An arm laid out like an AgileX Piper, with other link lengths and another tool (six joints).
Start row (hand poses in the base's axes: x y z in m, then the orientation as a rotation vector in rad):
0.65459, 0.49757, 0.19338, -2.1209, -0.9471, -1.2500
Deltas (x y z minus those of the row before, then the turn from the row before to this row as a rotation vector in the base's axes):
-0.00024, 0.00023, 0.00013, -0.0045, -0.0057, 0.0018
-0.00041, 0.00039, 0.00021, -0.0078, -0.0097, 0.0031
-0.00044, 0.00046, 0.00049, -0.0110, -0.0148, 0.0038
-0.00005, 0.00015, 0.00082, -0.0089, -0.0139, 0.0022
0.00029, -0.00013, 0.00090, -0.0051, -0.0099, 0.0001
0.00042, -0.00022, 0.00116, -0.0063, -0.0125, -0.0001
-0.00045, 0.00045, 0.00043, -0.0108, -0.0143, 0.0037
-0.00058, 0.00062, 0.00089, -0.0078, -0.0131, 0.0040
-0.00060, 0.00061, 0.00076, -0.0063, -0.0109, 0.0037
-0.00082, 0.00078, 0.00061, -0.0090, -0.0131, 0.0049
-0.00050, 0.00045, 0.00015, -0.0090, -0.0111, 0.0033
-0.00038, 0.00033, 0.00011, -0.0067, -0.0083, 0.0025
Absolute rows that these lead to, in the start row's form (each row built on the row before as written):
0.65435, 0.49780, 0.19351, -2.1206, -0.9549, -1.2548
0.65394, 0.49819, 0.19372, -2.1200, -0.9683, -1.2629
0.65350, 0.49865, 0.19421, -2.1190, -0.9872, -1.2759
0.65345, 0.49880, 0.19503, -2.1179, -1.0025, -1.2891
0.65374, 0.49867, 0.19593, -2.1172, -1.0110, -1.2995
0.65416, 0.49845, 0.19709, -2.1163, -1.0214, -1.3128
0.65371, 0.49890, 0.19752, -2.1149, -1.0400, -1.3254
0.65313, 0.49952, 0.19841, -2.1114, -1.0558, -1.3371
0.65253, 0.50013, 0.19917, -2.1080, -1.0691, -1.3467
0.65171, 0.50091, 0.19978, -2.1044, -1.0869, -1.3577
0.65121, 0.50136, 0.19993, -2.1029, -1.1024, -1.3670
0.65083, 0.50169, 0.20004, -2.1017, -1.1140, -1.3739

